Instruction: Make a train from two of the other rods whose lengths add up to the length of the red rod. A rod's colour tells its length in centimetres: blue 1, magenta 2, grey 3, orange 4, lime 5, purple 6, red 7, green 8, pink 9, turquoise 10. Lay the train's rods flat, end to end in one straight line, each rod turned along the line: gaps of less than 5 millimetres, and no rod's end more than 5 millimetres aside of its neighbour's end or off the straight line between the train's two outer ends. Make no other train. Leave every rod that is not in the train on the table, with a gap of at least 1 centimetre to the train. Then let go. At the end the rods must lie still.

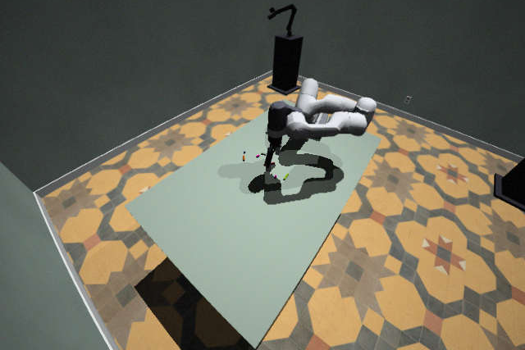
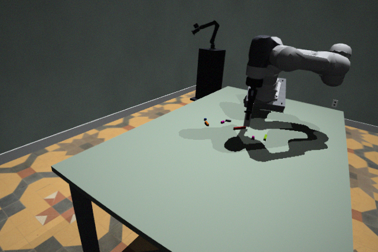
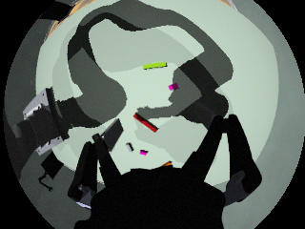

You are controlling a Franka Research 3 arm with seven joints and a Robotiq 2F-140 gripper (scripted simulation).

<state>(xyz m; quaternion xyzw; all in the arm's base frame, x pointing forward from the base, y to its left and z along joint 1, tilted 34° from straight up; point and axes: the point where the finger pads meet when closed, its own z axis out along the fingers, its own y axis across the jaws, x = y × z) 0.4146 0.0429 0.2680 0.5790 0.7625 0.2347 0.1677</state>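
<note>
My hand is 7 cm past the grey rod, 14 cm to the left of it and 7 cm above it. Round my hand: red rod 3 cm behind, 4 cm to the right, 7 cm below; then orange rod 5 cm ahead, 20 cm to the right, 7 cm below; then lime rod 2 cm behind, 10 cm to the left, 7 cm below.
</note>
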